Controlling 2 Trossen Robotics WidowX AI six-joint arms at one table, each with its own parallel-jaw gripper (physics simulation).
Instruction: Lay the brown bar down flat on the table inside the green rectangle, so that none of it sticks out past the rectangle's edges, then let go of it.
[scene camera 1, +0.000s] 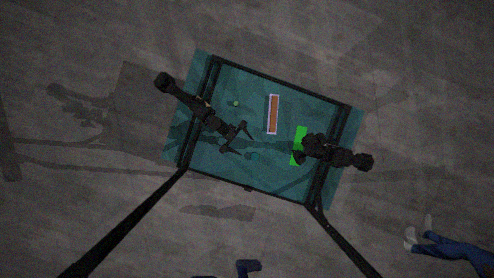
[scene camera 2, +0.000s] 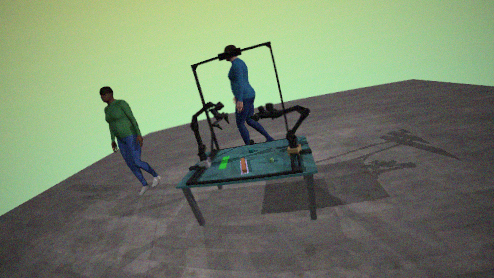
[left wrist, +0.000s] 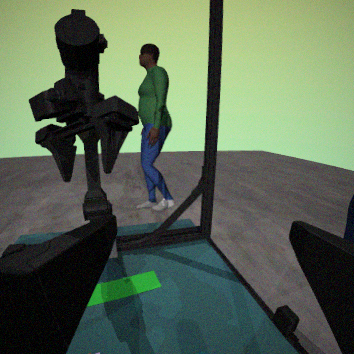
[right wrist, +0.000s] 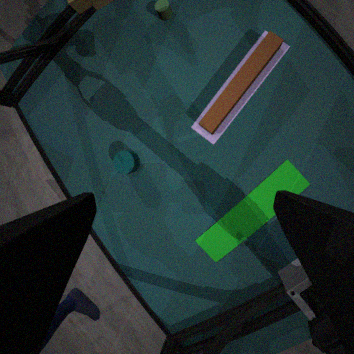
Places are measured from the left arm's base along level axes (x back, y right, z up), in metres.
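Pixels of known places: left gripper, fingertip midpoint: (scene camera 1: 247, 147) (scene camera 2: 252, 115) (left wrist: 203, 226); right gripper, fingertip midpoint: (scene camera 1: 298, 145) (scene camera 2: 226, 126) (left wrist: 85, 177) (right wrist: 185, 200); left arm's base, origin of the base link: (scene camera 2: 293, 146); right arm's base, origin of the base link: (scene camera 2: 203, 159).
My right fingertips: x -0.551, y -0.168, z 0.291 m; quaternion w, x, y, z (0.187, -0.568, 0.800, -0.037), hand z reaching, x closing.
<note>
Ahead of a thing's pixels: the offset from my right fingertips to its top centre. "spot": to the spot under its first point.
The brown bar @[dx +0.153, dy -0.097, dz -0.324 m] (scene camera 1: 273, 114) (scene camera 2: 244, 165) (right wrist: 241, 82) lies flat on a lilac rectangle @[spot: dx +0.071, dy +0.003, dz -0.356 m] (right wrist: 206, 136), apart from the green rectangle. The green rectangle (scene camera 2: 224, 162) (left wrist: 145, 284) (right wrist: 215, 246) is bare; in scene camera 1 the right arm covers part of it. My right gripper (scene camera 2: 223, 125) (left wrist: 85, 177) (right wrist: 185, 200) is open and empty, high above the table, near the green rectangle in scene camera 1. My left gripper (scene camera 1: 247, 147) (left wrist: 203, 226) is open and empty, raised above the table, left of and below the bar in scene camera 1.
A teal cylinder @[dx +0.074, dy +0.200, dz -0.326 m] (scene camera 1: 255, 156) (right wrist: 125, 162) stands near the left gripper's tips in scene camera 1. A small green cylinder @[dx +0.387, dy +0.004, dz -0.324 m] (scene camera 1: 236, 103) (scene camera 2: 272, 160) (right wrist: 163, 9) stands left of the bar there. Black rails edge the table, and a tall black frame post (left wrist: 214, 100) rises at one side.
</note>
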